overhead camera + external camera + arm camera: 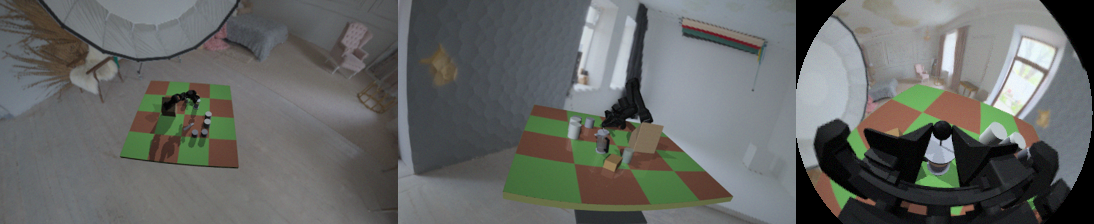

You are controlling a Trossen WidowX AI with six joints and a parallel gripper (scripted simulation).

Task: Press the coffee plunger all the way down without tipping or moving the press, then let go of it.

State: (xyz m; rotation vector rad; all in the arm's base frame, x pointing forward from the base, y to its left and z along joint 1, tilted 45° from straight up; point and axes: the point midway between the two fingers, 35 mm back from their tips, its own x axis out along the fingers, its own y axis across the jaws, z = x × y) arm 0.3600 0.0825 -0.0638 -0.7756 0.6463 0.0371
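Right now the coffee press is 30 mm behind my gripper tip, 10 mm to the left of it and 90 mm below it. From my gripper tip the other things lie so: flat bar: 130 mm behind, 320 mm to the right, 180 mm below; then tan cube: 50 mm behind, 160 mm to the left, 160 mm below.
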